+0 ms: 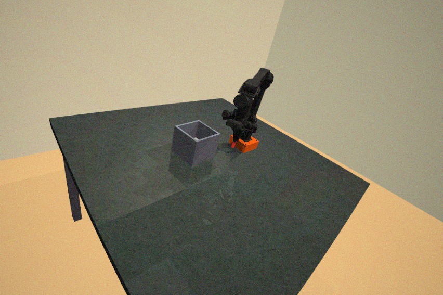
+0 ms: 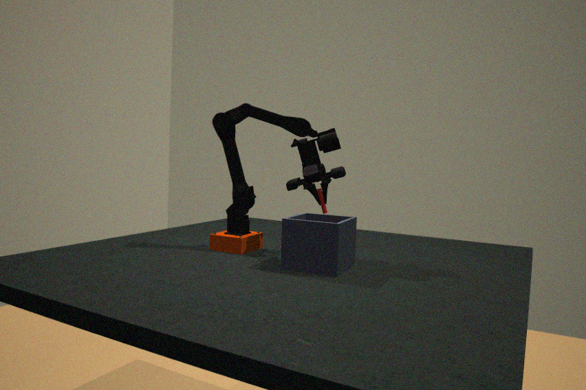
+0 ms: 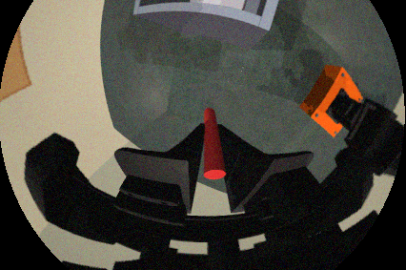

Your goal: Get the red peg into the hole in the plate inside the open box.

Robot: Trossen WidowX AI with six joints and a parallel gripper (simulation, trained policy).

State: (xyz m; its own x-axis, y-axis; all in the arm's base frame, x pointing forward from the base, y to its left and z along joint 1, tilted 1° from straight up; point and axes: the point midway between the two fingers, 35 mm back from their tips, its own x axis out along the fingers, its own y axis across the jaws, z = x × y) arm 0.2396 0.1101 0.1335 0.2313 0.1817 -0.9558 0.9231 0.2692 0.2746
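The plate is 8 cm ahead of my gripper tip, 18 cm to the right of it and 11 cm below it. Round my gripper tip: red peg (1 cm above).
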